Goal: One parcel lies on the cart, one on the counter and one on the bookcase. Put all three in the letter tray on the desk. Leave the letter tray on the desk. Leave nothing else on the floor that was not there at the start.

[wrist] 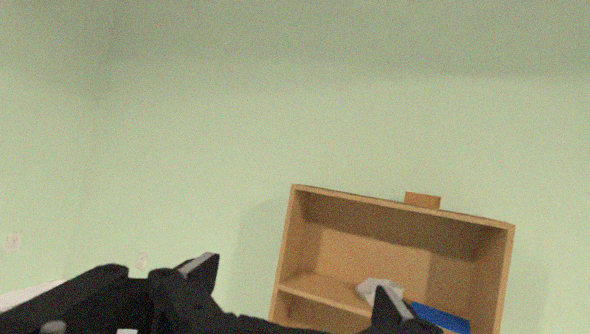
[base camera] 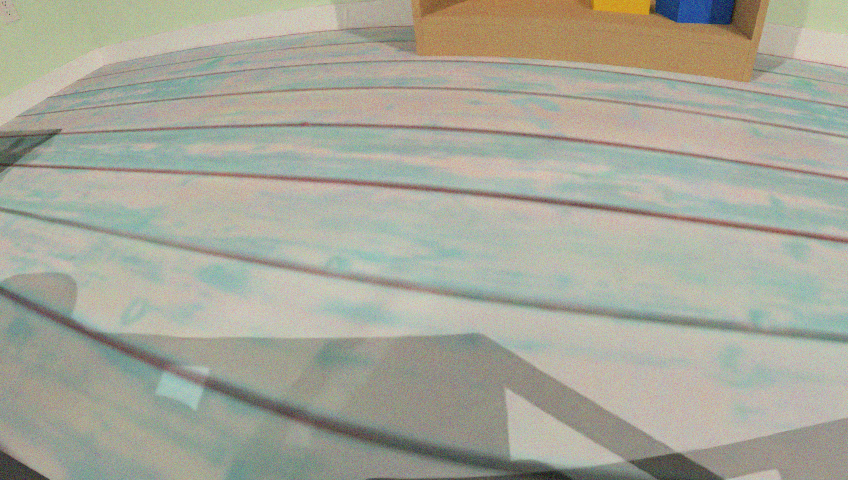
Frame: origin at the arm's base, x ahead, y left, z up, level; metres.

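Where they show: gripper, between the fingertips: (wrist: pixel 293 287).
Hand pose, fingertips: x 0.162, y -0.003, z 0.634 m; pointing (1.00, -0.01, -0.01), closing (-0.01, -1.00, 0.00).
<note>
Things, the pixels of their top centre, and the offset from my fingertips. "spot": a spot on its surface instead.
- small brown box, centre of its top: (wrist: pixel 423 194) dx +1.074, dy -0.473, dz +0.081 m
- crumpled grey-white thing, a spot on its surface: (wrist: pixel 372 289) spot: dx +1.093, dy -0.335, dz -0.359 m
- blue thing, centre of its top: (wrist: pixel 438 316) dx +0.995, dy -0.575, dz -0.379 m
- yellow object, a spot on its surface: (base camera: pixel 620 4) spot: dx +1.032, dy -0.423, dz -0.911 m
- blue object, a spot on its surface: (base camera: pixel 702 9) spot: dx +0.958, dy -0.608, dz -0.896 m
The wooden bookcase (base camera: pixel 571 47) (wrist: pixel 505 270) stands against the green wall, at the top right in the base camera view and the lower right in the wrist view. A small brown box (wrist: pixel 423 200), which looks like a parcel, sits on its top board. My gripper (wrist: pixel 293 287) is open and empty, with the bookcase beyond its fingers. The right finger partly covers the view of the middle shelf. The cart, counter, desk and letter tray do not show in these views.
On the bookcase shelf are a crumpled grey-white thing (wrist: pixel 372 289) and a blue thing (wrist: pixel 440 317). A yellow object (base camera: pixel 620 4) and a blue object (base camera: pixel 702 9) stand on the bottom shelf. Shadows fall across the near floor. A white baseboard (base camera: pixel 238 29) runs along the left wall.
</note>
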